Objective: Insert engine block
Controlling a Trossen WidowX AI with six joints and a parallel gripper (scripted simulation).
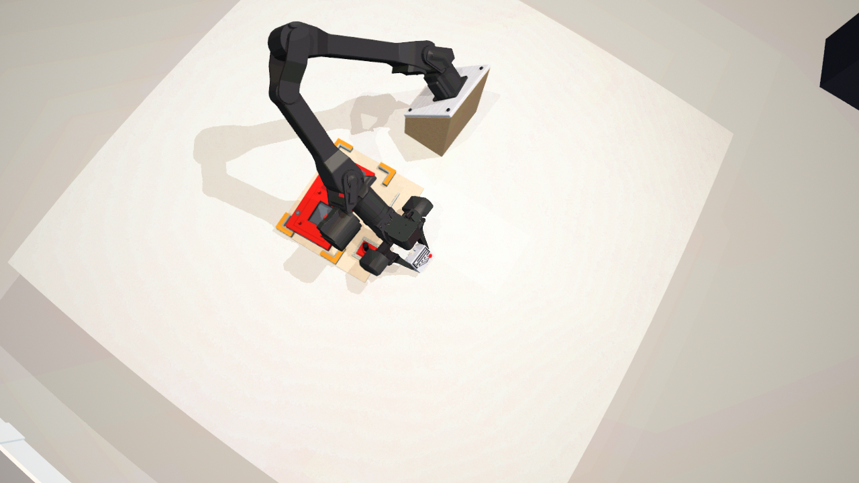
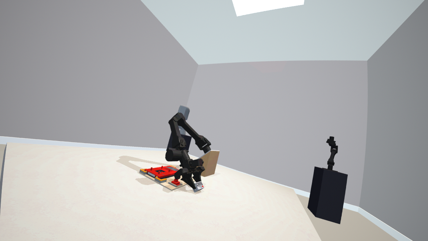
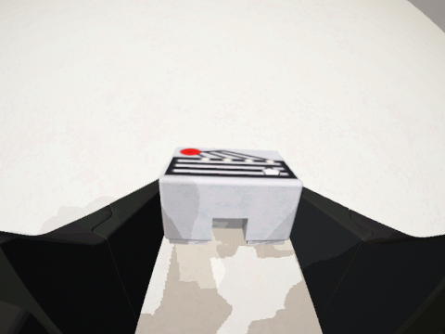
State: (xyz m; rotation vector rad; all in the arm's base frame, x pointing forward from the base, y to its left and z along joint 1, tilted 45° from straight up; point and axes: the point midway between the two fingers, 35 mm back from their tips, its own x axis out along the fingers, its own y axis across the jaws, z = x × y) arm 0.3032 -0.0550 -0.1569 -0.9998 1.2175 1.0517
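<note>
Right now my gripper tip is 1 cm to the left of the engine block.
</note>
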